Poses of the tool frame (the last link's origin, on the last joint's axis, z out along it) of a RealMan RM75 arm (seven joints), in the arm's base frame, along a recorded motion.
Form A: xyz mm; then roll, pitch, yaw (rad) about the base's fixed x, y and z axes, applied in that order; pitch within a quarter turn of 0, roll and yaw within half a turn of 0.
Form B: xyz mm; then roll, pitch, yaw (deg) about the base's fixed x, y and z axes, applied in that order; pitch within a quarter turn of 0, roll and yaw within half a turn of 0. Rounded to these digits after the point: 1 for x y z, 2 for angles.
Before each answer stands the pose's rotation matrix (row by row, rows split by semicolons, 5 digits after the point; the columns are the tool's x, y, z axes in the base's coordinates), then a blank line. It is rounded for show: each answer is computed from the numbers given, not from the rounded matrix.
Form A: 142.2, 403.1, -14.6, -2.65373, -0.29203, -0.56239
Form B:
0.81017 -0.35684 0.46508; -0.51063 -0.81924 0.26094; 0.28790 -0.44889 -0.84594

142.2, 403.1, -14.6, -152.05, -16.73, -32.22
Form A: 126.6, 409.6, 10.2, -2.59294, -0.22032, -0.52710
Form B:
0.84338 -0.33069 0.42351; -0.49087 -0.79475 0.35695; 0.21854 -0.50893 -0.83260

126.6, 409.6, 10.2, -148.56, -12.62, -30.20
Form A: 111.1, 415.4, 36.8, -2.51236, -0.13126, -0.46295
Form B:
0.88704 -0.29214 0.35751; -0.44275 -0.75778 0.47932; 0.13088 -0.58346 -0.80152

111.1, 415.4, 36.8, -143.95, -7.52, -26.53
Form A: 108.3, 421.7, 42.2, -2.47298, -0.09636, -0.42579
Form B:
0.90649 -0.26979 0.32480; -0.41112 -0.73925 0.53337; 0.09621 -0.61702 -0.78104

108.3, 421.7, 42.2, -141.69, -5.52, -24.40
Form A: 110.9, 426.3, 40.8, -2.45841, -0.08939, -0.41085
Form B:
0.91312 -0.25809 0.31559; -0.39779 -0.73353 0.55108; 0.08927 -0.62874 -0.77247

110.9, 426.3, 40.8, -140.86, -5.12, -23.54
